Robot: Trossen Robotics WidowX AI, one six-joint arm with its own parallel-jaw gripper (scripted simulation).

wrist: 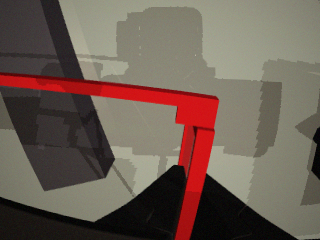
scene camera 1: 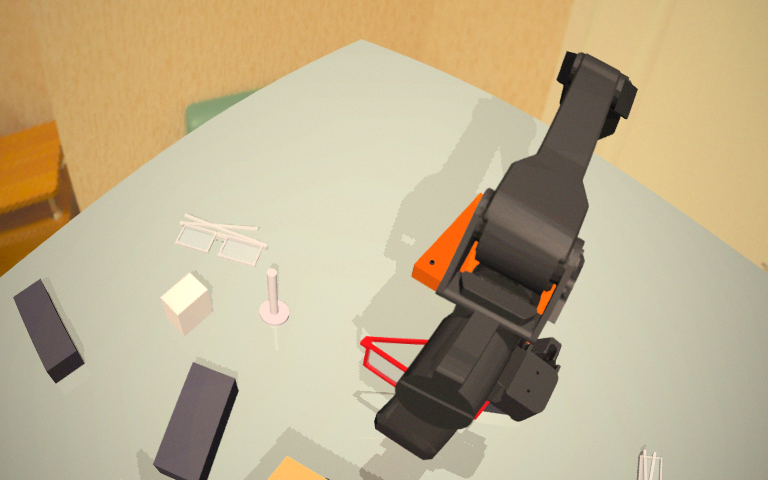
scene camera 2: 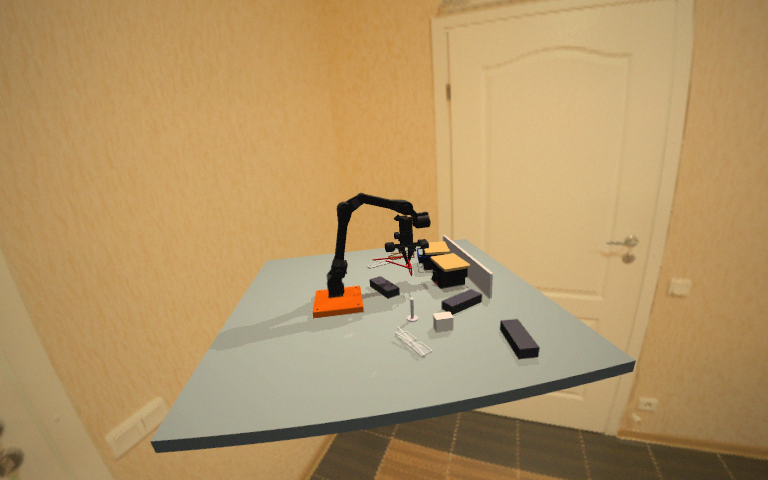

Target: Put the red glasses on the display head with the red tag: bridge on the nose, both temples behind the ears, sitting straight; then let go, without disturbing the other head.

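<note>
Here I find my gripper (scene camera 1: 443,408), together with a peg stand (scene camera 1: 273,312), a white cube (scene camera 1: 186,304) and a dark block (scene camera 1: 59,356). The wrist view gives me my gripper (wrist: 184,177) again, and a dark block (wrist: 61,133); the white cube is out of frame in the wrist view. Then there is a white panel (scene camera 2: 483,278).
</note>
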